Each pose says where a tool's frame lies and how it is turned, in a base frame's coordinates. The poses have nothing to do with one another.
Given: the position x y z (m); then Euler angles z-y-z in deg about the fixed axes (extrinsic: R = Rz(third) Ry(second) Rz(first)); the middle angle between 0 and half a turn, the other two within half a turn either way.
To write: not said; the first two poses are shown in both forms.
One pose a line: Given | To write
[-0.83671, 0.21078, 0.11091, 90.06, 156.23, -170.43] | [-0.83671, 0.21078, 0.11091, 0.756, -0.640, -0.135, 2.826]
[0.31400, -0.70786, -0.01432, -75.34, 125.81, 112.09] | [0.31400, -0.70786, -0.01432, -0.985, -0.064, 0.159, 2.248]
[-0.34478, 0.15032, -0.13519, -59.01, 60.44, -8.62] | [-0.34478, 0.15032, -0.13519, -0.308, 0.654, -0.691, 1.540]
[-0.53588, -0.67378, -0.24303, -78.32, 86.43, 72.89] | [-0.53588, -0.67378, -0.24303, -0.967, 0.248, -0.050, 1.511]
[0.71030, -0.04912, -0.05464, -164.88, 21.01, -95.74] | [0.71030, -0.04912, -0.05464, 0.134, -0.195, 0.972, 1.763]
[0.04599, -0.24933, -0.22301, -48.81, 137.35, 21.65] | [0.04599, -0.24933, -0.22301, -0.574, 0.813, -0.091, 2.419]
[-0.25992, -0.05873, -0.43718, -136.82, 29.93, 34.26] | [-0.25992, -0.05873, -0.43718, -0.323, 0.025, -0.946, 1.844]
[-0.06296, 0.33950, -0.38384, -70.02, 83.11, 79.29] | [-0.06296, 0.33950, -0.38384, -0.960, 0.264, 0.091, 1.458]
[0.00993, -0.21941, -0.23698, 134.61, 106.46, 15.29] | [0.00993, -0.21941, -0.23698, 0.700, 0.410, 0.585, 2.829]
